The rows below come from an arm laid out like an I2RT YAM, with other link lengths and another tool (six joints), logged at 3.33 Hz.
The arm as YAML. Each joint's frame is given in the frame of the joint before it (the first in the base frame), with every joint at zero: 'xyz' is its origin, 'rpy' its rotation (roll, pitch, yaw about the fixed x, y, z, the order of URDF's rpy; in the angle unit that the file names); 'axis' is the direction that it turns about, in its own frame. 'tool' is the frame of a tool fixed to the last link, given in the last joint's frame.
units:
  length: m
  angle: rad
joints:
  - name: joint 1
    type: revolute
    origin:
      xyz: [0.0, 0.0, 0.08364]
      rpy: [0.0, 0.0, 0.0]
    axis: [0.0, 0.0, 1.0]
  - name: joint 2
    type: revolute
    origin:
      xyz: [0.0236, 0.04, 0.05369]
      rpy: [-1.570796, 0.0, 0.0]
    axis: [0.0, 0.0, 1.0]
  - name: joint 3
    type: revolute
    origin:
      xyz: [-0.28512, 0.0, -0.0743]
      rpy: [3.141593, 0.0, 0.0]
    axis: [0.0, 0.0, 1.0]
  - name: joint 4
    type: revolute
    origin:
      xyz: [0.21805, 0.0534, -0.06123]
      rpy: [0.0, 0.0, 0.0]
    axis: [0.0, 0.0, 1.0]
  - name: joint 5
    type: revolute
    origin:
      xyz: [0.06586, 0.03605, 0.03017]
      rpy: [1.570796, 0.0, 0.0]
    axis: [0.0, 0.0, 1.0]
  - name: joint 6
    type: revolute
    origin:
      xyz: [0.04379, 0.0, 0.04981]
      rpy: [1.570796, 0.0, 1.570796]
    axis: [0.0, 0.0, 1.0]
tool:
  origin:
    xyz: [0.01, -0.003, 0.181]
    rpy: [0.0, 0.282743, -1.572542]
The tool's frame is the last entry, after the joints.
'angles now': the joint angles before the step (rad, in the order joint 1, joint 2, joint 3, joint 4, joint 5, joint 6). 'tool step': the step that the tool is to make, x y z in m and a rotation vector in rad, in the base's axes. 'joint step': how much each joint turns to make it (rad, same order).
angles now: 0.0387, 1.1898, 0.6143, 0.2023, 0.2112, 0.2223
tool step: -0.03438, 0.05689, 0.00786, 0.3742, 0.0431, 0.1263
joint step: -0.0061, -0.1656, 0.0557, -0.2743, -0.2700, 0.2944
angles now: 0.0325, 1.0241, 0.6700, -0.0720, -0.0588, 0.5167
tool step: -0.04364, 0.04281, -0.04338, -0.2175, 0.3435, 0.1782
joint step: 0.2397, 0.0996, 0.2143, -0.4865, 0.1404, -0.0990
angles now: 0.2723, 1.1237, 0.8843, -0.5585, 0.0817, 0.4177
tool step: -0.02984, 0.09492, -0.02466, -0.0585, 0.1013, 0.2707
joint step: 0.3555, 0.1187, 0.0428, -0.0471, 0.0616, 0.0586
